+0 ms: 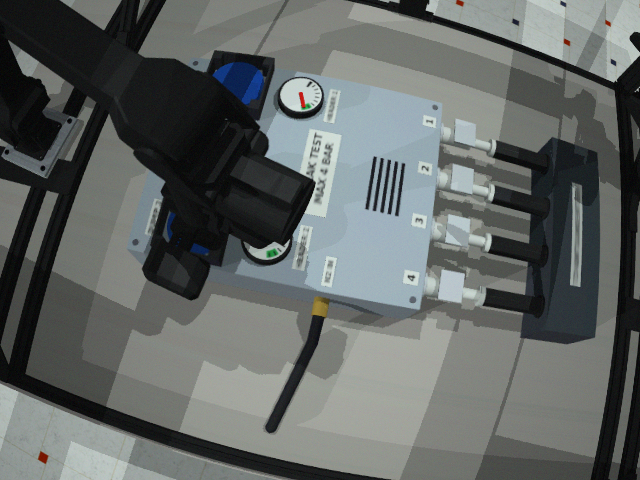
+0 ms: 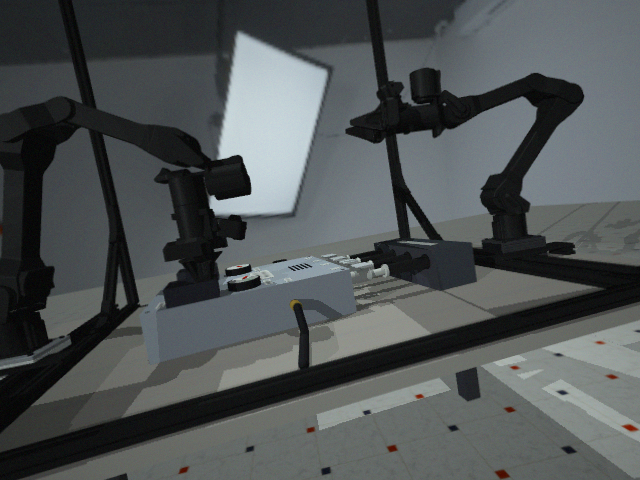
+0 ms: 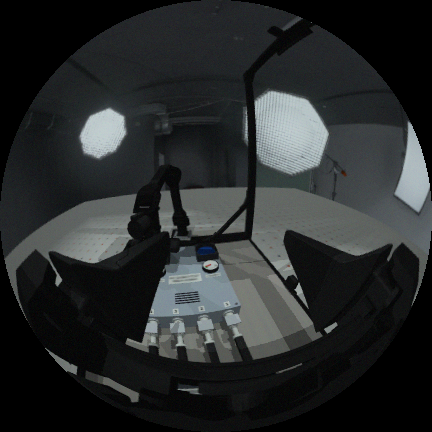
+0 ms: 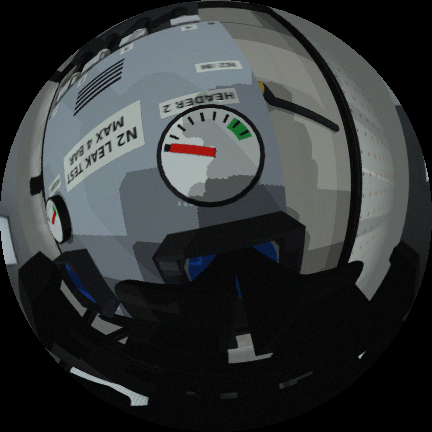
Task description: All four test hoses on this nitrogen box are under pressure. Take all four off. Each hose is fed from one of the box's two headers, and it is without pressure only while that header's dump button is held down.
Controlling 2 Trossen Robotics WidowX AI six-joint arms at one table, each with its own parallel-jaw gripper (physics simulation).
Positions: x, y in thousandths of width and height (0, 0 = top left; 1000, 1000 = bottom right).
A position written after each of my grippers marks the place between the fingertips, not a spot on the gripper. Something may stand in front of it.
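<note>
With nothing in its grasp, my left gripper (image 2: 543, 266), which I also find at (image 3: 529, 550), is open. My right gripper is visible to me as well, at (image 1: 335, 484), (image 2: 327, 614) and (image 4: 538, 566). There is a blue dump button, (image 1: 384, 170) and (image 4: 453, 612), and a grey nitrogen box (image 4: 293, 480). I also see a hose 2 (image 1: 771, 405), along with a dark block (image 2: 705, 551).
</note>
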